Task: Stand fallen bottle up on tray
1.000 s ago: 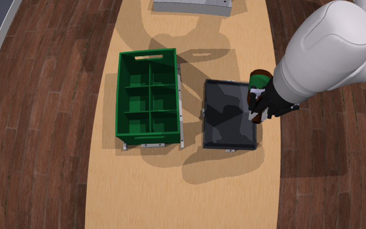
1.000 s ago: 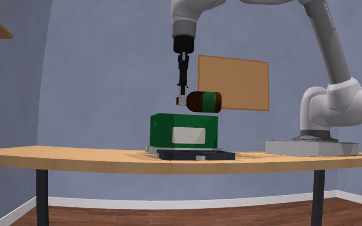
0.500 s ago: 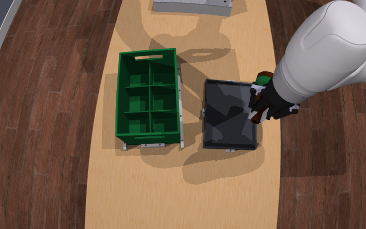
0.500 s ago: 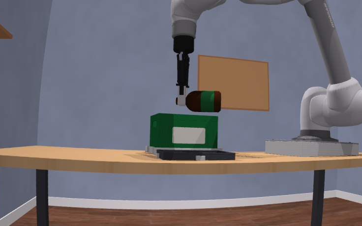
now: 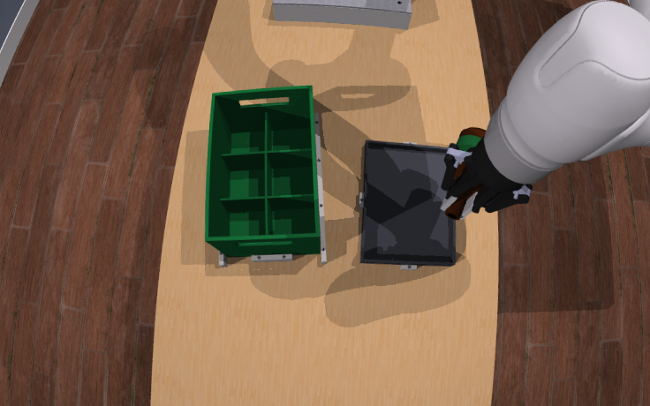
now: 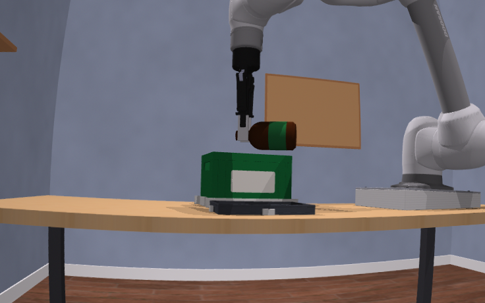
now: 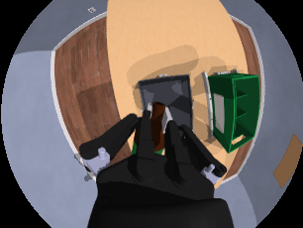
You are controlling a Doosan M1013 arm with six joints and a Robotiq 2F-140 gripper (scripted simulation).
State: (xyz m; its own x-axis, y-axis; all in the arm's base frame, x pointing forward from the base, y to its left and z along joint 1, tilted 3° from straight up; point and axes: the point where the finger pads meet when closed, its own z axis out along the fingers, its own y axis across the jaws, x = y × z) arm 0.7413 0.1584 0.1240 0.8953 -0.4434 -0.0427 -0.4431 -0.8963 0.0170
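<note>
My gripper is now 50 mm past the brown bottle, 20 mm to the right of it and 20 mm above it. The rest, counted from my hand: dark tray 60 mm behind, 40 mm to the right, 210 mm below; then green crate 90 mm behind, 320 mm to the right, 140 mm below.
</note>
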